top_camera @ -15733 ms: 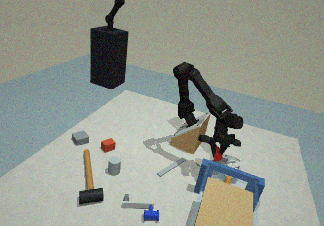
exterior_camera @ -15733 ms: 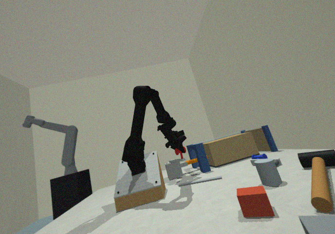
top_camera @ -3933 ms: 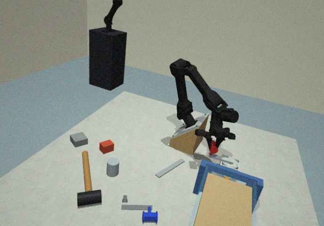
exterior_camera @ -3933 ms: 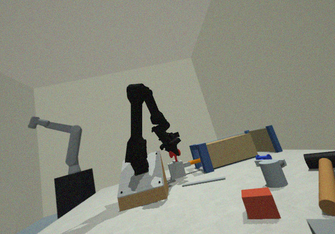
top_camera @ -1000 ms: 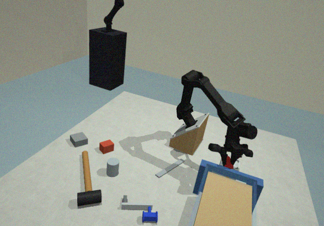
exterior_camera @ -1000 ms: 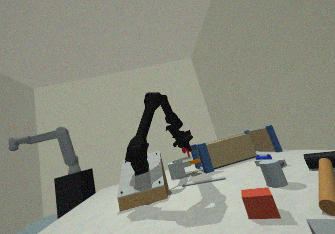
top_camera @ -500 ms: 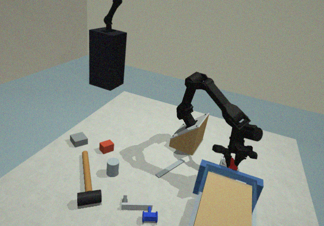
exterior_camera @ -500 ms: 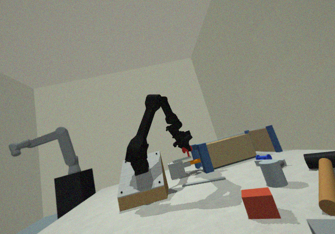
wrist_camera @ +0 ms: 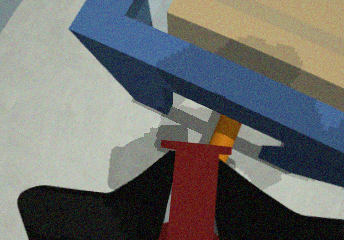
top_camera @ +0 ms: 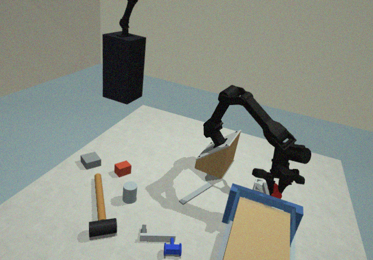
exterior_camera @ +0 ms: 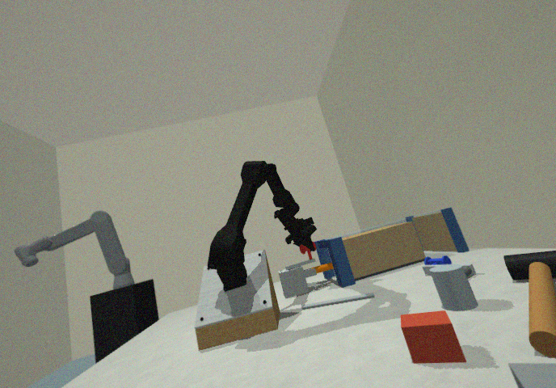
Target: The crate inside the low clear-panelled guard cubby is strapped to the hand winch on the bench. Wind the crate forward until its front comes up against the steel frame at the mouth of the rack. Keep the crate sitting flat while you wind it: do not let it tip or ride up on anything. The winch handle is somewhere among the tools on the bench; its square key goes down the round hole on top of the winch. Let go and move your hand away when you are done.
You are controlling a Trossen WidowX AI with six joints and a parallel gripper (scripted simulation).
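Right now my gripper tip is 50 mm past the red-knobbed crank handle, 30 mm above it and 20 mm to the left of it. From my gripper tip the other things lie so: blue steel frame (50 mm ahead, 30 mm to the right, 20 mm below); red knob (20 mm behind, 10 mm to the right); winch (130 mm behind, 100 mm below, 50 mm to the right).
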